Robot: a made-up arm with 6 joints.
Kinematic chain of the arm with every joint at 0, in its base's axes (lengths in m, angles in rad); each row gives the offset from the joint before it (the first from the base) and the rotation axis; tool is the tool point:
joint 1: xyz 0 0 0.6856 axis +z
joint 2: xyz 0.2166 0 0 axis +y
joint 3: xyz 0 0 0.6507 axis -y
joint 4: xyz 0 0 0.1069 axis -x
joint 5: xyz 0.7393 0 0 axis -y
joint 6: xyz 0.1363 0 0 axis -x
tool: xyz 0 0 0
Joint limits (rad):
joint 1: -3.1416..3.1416
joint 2: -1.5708..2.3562
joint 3: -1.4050..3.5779
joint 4: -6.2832..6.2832
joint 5: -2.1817..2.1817
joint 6: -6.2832..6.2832
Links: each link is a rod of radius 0.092 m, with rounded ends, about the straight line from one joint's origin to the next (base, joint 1, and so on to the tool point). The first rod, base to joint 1, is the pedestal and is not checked.
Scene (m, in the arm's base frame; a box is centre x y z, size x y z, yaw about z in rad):
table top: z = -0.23
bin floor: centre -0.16 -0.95 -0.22 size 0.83 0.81 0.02 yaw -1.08
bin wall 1: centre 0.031 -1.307 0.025 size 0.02 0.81 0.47 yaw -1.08
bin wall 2: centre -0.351 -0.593 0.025 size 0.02 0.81 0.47 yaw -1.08
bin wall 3: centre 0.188 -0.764 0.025 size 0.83 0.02 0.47 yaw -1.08
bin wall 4: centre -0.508 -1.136 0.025 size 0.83 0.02 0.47 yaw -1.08
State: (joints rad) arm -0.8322 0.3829 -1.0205 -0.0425 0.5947 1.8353
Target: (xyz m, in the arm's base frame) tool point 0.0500 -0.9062 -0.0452
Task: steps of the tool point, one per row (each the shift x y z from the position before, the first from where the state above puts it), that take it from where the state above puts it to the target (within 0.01 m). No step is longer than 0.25 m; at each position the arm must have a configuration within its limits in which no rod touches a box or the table.
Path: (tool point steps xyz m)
1: -0.1232 -0.1399 0.0026
2: -0.1604 -0.1118 0.0028
3: -0.1907 -0.0738 0.0028
4: 0.0030 -0.0464 -0.1572
5: 0.0001 -0.0025 -0.1821
6: -0.0031 0.0489 -0.1935

